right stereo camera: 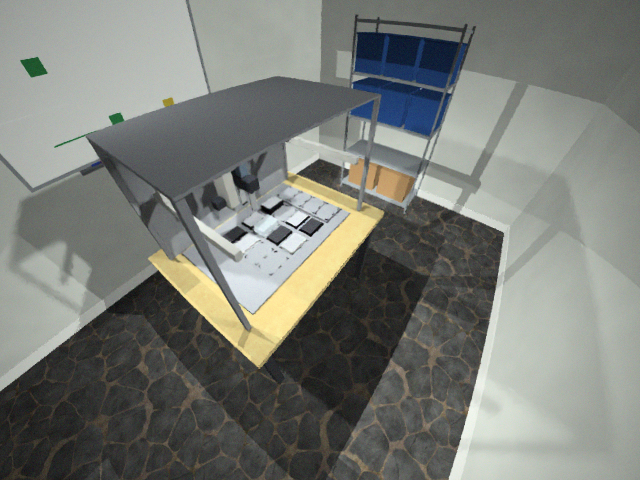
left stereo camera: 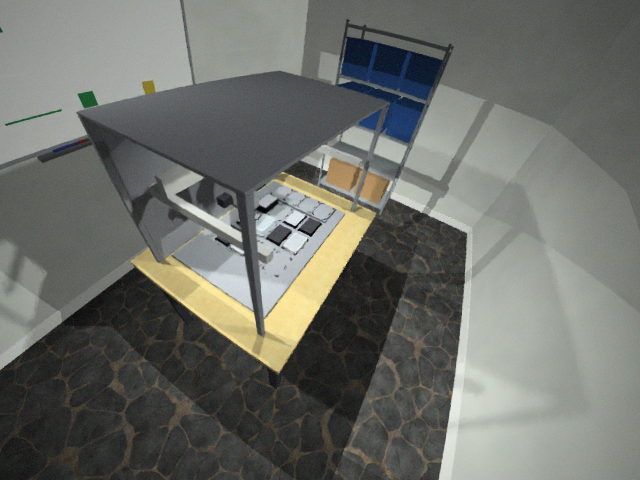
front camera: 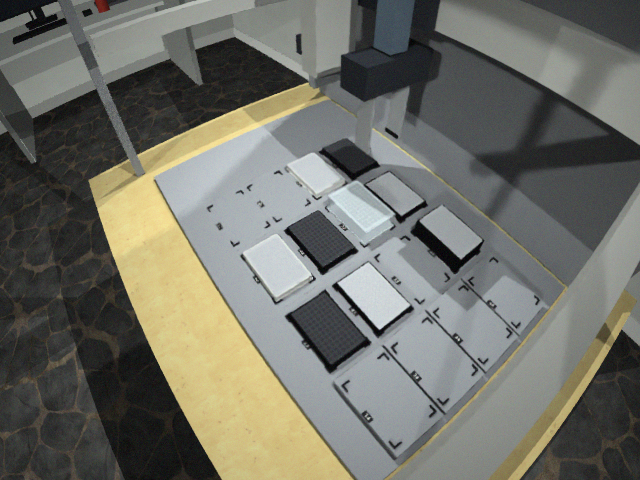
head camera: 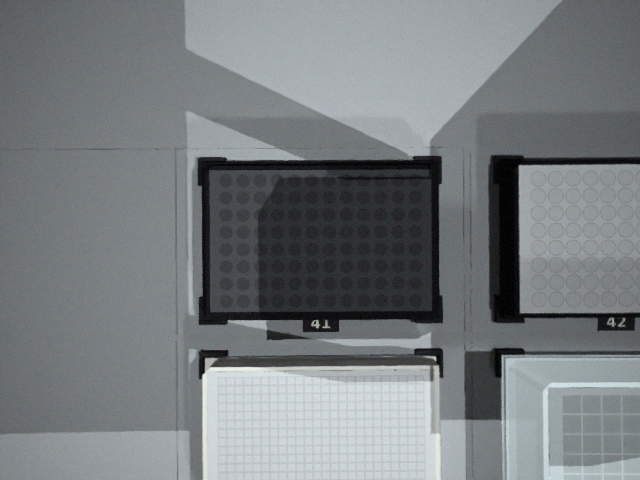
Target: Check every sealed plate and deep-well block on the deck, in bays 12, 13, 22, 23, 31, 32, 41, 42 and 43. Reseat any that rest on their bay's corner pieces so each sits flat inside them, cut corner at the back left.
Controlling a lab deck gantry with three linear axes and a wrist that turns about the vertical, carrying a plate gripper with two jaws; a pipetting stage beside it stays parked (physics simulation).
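Frame: origin at the robot's base, x right, y down, z ahead, level; metres.
Seen in the pictures: gripper, between the fingertips: (right stereo camera: 249,206) (front camera: 378,141); robot's base, origin of its link: (right stereo camera: 271,274) (left stereo camera: 277,276) (front camera: 208,208).
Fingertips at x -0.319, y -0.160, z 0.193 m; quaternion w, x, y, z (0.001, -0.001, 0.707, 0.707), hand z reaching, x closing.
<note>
Offsets run from my fingertips to a thing's middle. "spot": to the spot under its first point.
My gripper (front camera: 377,140) is open and empty, its jaws showing behind the black plate {dx -0.045, dy +0.152, dz -0.129 m} (front camera: 350,157) (head camera: 320,240) of bay 41. That plate looks flat inside its corner pieces in the head view. The white plate {dx +0.062, dy +0.152, dz -0.129 m} (front camera: 315,174) (head camera: 320,423) is in bay 31, its cut corner at the back left. Bay 32 holds a clear block {dx +0.062, dy +0.139, dz +0.035 m} (front camera: 360,206) (head camera: 594,439), 42 a pale-topped plate {dx -0.045, dy +0.152, dz +0.035 m} (front camera: 395,192) (head camera: 584,237), 43 a tall black block {dx -0.045, dy +0.139, dz +0.199 m} (front camera: 448,235). Bays 12, 22, 13 and 23 hold a white plate {dx +0.276, dy +0.152, dz +0.035 m} (front camera: 277,266), dark plates {dx +0.169, dy +0.152, dz +0.035 m} (front camera: 321,238) {dx +0.276, dy +0.152, dz +0.199 m} (front camera: 328,329) and a pale-topped plate {dx +0.169, dy +0.152, dz +0.199 m} (front camera: 373,295). I cannot tell their exact seating.
Bays 11, 21, 33 and the right-hand column hold no plates. Frame posts {spot: dx +0.434, dy -0.304, dz -0.461 m} (left stereo camera: 253,268) (right stereo camera: 211,263) stand at the table's corners under a grey canopy (left stereo camera: 232,118) (right stereo camera: 232,118). A shelf rack with blue bins (left stereo camera: 392,62) (right stereo camera: 403,56) stands beyond the table.
</note>
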